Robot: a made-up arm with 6 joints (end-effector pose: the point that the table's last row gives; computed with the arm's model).
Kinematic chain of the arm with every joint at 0, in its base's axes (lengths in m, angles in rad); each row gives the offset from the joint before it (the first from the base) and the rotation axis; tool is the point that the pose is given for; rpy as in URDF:
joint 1: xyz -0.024 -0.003 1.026 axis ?
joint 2: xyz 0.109 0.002 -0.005 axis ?
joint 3: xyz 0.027 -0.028 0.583 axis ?
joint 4: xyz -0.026 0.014 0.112 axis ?
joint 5: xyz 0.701 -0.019 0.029 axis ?
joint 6: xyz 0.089 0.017 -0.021 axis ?
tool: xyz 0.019 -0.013 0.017 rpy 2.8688 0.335 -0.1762
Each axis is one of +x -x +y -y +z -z.
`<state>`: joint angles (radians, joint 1 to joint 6).
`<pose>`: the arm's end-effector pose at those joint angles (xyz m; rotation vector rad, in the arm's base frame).
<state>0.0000 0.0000 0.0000 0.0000 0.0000 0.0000</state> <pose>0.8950 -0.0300 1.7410 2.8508 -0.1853 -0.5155</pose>
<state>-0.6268 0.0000 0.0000 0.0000 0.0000 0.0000</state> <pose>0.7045 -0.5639 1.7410 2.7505 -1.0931 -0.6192</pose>
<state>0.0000 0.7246 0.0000 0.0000 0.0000 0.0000</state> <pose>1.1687 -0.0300 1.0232 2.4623 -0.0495 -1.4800</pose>
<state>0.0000 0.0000 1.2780 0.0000 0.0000 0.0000</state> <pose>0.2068 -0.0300 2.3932 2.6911 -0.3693 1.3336</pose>
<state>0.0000 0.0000 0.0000 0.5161 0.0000 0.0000</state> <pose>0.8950 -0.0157 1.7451 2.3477 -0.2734 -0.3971</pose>
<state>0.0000 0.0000 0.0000 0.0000 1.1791 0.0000</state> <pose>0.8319 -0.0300 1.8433 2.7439 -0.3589 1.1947</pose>
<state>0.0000 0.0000 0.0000 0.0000 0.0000 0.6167</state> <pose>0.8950 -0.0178 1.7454 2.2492 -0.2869 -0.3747</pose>
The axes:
joint 1: +z
joint 2: +y
joint 3: -y
joint 4: -x
joint 5: -y
joint 6: -x

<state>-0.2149 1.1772 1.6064 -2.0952 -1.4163 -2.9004</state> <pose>1.1447 -0.1994 1.6360 1.2131 -0.2584 1.4040</pose>
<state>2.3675 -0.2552 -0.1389 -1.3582 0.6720 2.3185</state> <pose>-0.4938 0.5743 1.8281 1.8163 1.3304 0.8784</pose>
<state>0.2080 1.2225 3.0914 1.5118 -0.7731 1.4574</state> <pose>0.3363 0.0097 1.8815 0.7019 -1.9647 -0.5499</pose>
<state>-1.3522 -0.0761 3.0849 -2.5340 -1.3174 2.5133</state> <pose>-0.1305 0.5679 1.4011 -0.8454 0.3418 1.1812</pose>
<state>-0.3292 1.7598 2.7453 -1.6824 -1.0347 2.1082</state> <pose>0.8987 -0.2562 1.5572 1.7554 0.0525 0.9167</pose>
